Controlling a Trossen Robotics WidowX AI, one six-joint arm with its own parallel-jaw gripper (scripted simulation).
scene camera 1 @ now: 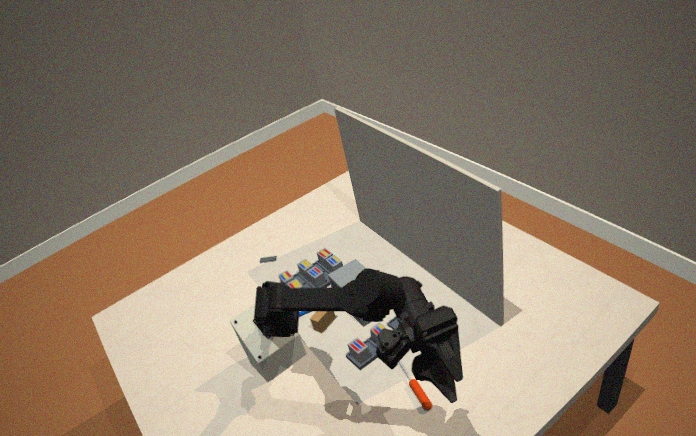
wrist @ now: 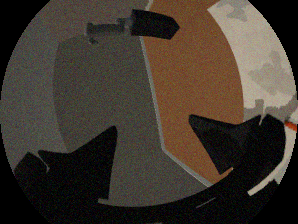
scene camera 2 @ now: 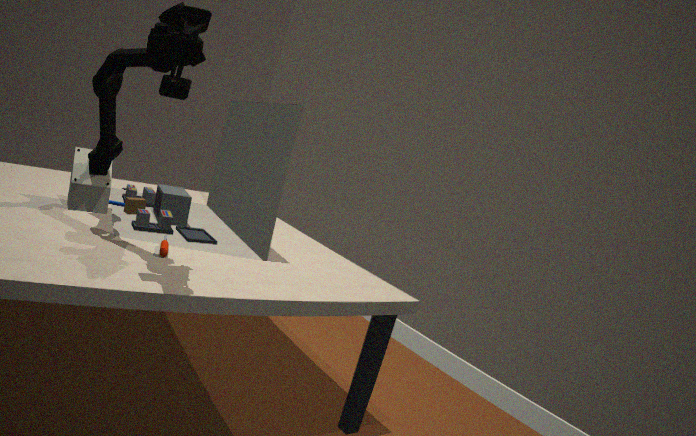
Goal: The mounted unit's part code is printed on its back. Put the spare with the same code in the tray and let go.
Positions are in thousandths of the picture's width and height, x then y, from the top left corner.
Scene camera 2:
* gripper: 256, 134
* tall grey panel: 371, 318
